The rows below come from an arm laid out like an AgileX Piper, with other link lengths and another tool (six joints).
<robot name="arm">
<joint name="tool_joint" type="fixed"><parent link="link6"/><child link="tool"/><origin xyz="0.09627 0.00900 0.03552" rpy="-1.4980 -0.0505 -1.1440"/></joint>
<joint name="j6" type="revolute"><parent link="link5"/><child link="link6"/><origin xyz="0.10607 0.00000 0.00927"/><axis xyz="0.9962 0 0.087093"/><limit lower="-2.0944" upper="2.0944"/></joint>
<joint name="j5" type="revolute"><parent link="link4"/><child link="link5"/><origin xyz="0.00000 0.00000 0.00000"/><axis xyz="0 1 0"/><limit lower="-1.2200" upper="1.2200"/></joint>
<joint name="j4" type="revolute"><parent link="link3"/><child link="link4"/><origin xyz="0.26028 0.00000 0.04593"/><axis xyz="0.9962 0 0.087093"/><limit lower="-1.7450" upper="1.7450"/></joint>
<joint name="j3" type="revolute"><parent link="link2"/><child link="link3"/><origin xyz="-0.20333 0.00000 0.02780"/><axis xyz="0 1 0"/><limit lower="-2.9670" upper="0.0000"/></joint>
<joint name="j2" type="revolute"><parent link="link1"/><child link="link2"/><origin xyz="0.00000 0.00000 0.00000"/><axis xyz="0 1 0"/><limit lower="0.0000" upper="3.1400"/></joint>
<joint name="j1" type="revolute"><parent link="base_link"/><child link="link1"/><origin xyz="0.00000 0.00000 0.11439"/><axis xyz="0 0 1"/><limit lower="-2.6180" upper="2.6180"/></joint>
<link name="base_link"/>
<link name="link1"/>
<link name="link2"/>
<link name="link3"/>
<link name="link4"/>
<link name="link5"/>
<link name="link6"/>
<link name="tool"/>
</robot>
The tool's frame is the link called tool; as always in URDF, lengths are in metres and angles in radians.
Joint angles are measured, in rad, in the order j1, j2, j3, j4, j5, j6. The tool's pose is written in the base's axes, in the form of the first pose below.
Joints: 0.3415 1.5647 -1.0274 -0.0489 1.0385 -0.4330
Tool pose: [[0.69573, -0.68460, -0.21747, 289.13], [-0.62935, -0.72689, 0.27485, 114.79], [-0.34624, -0.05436, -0.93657, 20.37], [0, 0, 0, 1]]
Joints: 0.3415 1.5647 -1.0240 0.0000 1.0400 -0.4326
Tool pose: [[0.67494, -0.70144, -0.22899, 285.47], [-0.62972, -0.70933, 0.31670, 122.15], [-0.38458, -0.06956, -0.92047, 20.03], [0, 0, 0, 1]]
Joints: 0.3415 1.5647 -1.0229 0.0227 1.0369 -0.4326
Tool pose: [[0.66672, -0.70885, -0.23025, 284.69], [-0.62862, -0.70080, 0.33722, 125.87], [-0.40040, -0.08009, -0.91283, 20.27], [0, 0, 0, 1]]
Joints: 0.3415 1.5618 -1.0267 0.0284 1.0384 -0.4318
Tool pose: [[0.66594, -0.71086, -0.22629, 285.48], [-0.62812, -0.69794, 0.34402, 127.14], [-0.40249, -0.08696, -0.91129, 22.32], [0, 0, 0, 1]]
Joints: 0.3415 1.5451 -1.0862 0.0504 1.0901 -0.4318
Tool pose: [[0.66816, -0.71400, -0.20921, 291.79], [-0.62136, -0.69016, 0.37094, 133.58], [-0.40924, -0.11786, -0.90478, 43.37], [0, 0, 0, 1]]
